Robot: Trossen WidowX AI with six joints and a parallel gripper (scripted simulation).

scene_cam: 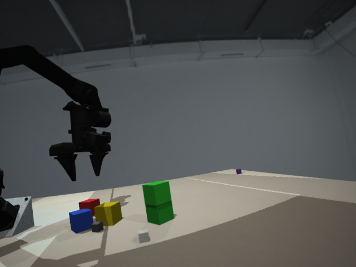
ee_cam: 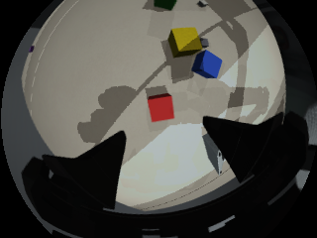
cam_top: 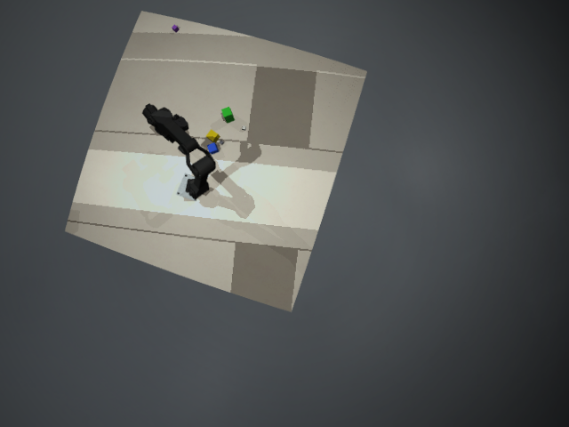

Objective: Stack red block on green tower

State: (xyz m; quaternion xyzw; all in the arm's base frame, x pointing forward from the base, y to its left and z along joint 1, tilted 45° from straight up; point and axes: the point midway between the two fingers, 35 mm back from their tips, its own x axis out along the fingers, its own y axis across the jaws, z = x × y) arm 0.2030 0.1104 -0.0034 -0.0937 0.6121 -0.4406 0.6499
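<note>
The red block is 8 cm below my gripper tip. From my gripper tip the other things lie so: dark cube (15 cm to the right, 10 cm below, 6 cm ahead); then yellow block (11 cm to the right, 8 cm below, 7 cm ahead); then blue block (12 cm to the right, 8 cm below, 2 cm ahead).
</note>
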